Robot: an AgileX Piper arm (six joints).
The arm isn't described. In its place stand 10 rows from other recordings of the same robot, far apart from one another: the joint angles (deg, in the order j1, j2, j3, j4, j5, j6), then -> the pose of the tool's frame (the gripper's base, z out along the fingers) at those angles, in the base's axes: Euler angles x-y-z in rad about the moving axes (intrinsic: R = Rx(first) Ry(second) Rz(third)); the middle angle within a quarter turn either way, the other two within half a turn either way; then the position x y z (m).
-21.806 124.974 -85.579 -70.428 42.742 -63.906 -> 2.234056, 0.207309, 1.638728, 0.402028, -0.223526, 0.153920
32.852 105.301 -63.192 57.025 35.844 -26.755 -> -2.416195, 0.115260, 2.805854, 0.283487, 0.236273, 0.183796
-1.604 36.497 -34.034 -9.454 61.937 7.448 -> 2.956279, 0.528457, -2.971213, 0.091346, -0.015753, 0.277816
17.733 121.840 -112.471 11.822 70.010 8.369 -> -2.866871, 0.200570, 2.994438, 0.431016, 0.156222, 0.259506
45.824 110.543 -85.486 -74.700 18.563 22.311 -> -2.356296, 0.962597, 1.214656, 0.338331, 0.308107, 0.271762
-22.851 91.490 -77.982 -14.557 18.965 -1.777 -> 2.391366, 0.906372, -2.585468, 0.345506, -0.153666, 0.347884
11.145 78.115 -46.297 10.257 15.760 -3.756 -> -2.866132, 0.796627, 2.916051, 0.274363, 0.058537, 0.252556
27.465 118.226 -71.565 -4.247 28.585 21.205 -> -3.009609, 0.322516, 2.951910, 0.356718, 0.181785, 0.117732
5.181 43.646 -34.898 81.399 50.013 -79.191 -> -1.761129, 0.597696, 1.821094, 0.124860, 0.080543, 0.337156
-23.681 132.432 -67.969 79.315 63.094 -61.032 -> -2.123919, 0.446798, -2.978036, 0.373923, -0.076919, 0.057456
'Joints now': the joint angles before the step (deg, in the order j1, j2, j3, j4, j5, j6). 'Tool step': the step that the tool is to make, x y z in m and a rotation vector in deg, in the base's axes. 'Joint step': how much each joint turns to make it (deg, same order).
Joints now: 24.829, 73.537, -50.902, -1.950, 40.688, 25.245
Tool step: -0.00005, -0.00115, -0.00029, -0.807, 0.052, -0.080
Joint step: 0.002, 0.000, 0.001, -0.972, 0.398, 0.422
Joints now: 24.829, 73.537, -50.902, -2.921, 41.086, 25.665
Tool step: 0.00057, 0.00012, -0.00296, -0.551, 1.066, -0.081
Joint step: 0.002, 0.560, 0.000, -0.094, 0.643, 0.093
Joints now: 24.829, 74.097, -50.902, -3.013, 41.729, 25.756
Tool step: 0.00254, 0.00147, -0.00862, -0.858, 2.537, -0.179
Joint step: 0.002, 1.734, 0.063, 0.293, 0.868, 0.050
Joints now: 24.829, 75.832, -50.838, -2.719, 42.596, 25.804
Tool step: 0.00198, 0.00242, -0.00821, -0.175, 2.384, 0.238
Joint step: 0.000, 1.633, 0.115, 1.285, 0.469, -0.794
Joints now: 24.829, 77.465, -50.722, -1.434, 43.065, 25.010
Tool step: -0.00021, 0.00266, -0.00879, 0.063, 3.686, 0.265
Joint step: -0.001, 1.622, 0.105, 2.285, 1.588, -1.256
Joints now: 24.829, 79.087, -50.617, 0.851, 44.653, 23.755
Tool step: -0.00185, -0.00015, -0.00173, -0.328, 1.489, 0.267
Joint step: 0.001, 0.157, 0.065, 0.540, 1.274, -0.493
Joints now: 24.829, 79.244, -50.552, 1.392, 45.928, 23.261
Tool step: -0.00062, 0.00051, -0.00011, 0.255, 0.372, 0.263
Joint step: 0.000, 0.001, -0.001, 0.625, 0.243, -0.541
